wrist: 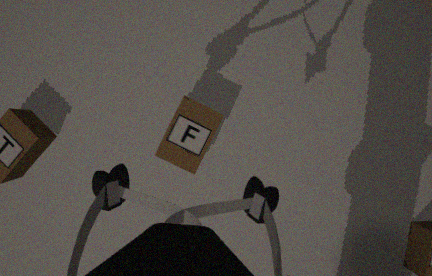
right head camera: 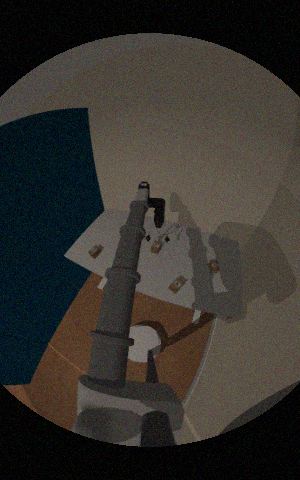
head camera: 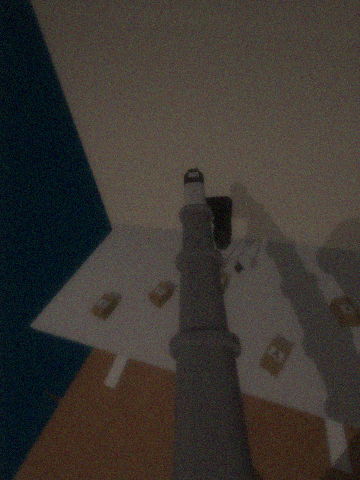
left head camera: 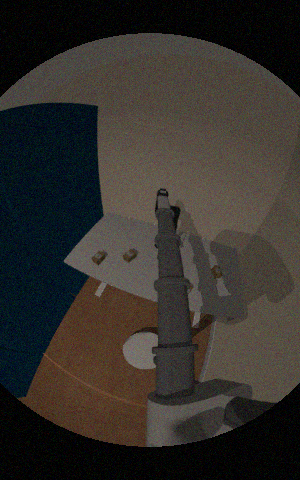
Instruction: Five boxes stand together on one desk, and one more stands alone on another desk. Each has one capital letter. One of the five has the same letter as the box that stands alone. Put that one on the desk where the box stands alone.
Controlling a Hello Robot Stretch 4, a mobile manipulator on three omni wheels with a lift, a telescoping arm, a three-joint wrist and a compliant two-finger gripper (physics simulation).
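Frame: origin at the robot's base, x left, y back, z up, level; metres.
Where they show: gripper, between the fingertips: [wrist: 187,186] [right head camera: 157,240] [head camera: 221,273]; robot's base, origin of its link: [right head camera: 140,342] [left head camera: 143,349].
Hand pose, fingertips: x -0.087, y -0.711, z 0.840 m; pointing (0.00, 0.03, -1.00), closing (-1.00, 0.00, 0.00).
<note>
Each offset is from my fingertips to the top centre of the thing. Level surfaces: height alone.
A brown box with letter F {dy -0.045, dx +0.005, dz -0.098 m} [wrist: 189,135] [right head camera: 157,247] stands on the white desk {dz -0.148 m} [wrist: 300,150] [head camera: 135,260] [right head camera: 125,220]. A box with letter T {dy -0.002, dx +0.263, dz -0.098 m} [wrist: 15,145] [head camera: 162,293] [left head camera: 130,255] stands left of it. Another box {dy +0.050, dx +0.504, dz -0.098 m} [head camera: 106,306] [left head camera: 99,257] [right head camera: 96,251] is at far left. A box {dy +0.275, dx -0.147, dz -0.098 m} [head camera: 276,356] [right head camera: 177,284] stands near the front edge, and another box {dy +0.119, dx -0.454, dz -0.098 m} [head camera: 346,311] [right head camera: 214,266] [left head camera: 216,271] at right; their letters are too blurred to read surely. My gripper [wrist: 187,186] [right head camera: 157,239] is open and empty above the desk, the F box beyond its fingertips in the wrist view. The lone box's desk does not show.
A beige wall [head camera: 210,100] rises behind the desk and a dark blue wall [head camera: 45,200] [right head camera: 45,225] is at left. The floor {dz -0.867 m} [head camera: 135,425] is orange-brown. My arm [head camera: 202,300] [right head camera: 125,260] reaches over the desk, hides part of it and casts shadows. A white round thing [left head camera: 140,351] is below.
</note>
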